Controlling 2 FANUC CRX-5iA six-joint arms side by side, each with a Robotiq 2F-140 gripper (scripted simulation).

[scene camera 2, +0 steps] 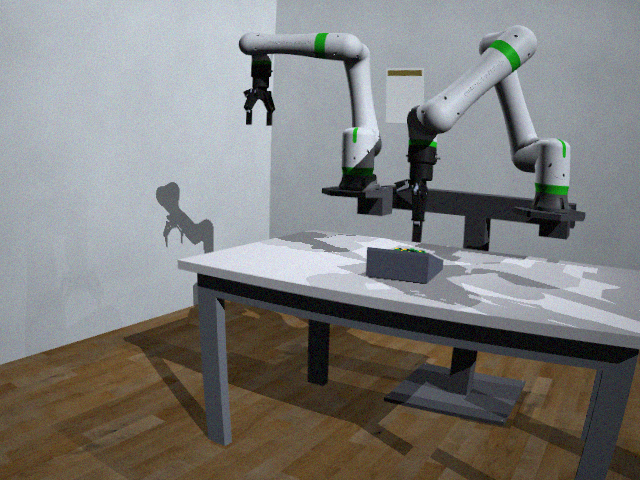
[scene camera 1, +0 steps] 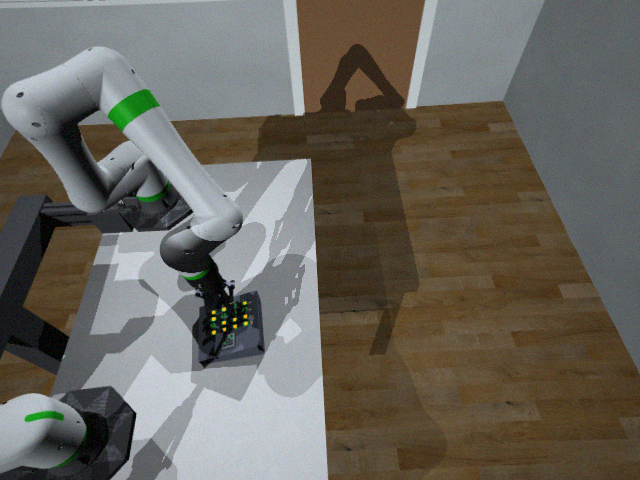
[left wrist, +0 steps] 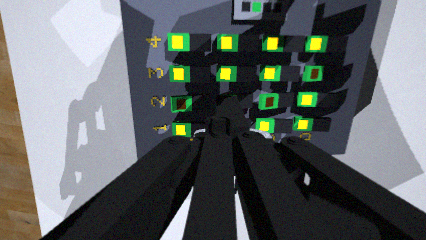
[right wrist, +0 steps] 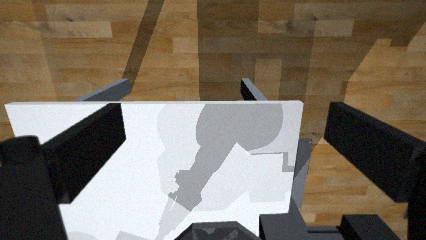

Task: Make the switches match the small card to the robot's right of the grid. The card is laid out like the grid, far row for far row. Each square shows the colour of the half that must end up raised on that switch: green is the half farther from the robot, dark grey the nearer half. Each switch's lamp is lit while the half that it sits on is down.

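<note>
The left wrist view shows me my left gripper, while my right gripper is visible in the right wrist view. Both grippers are in my sight, and I also see a switch A3 and a switch A4.
</note>
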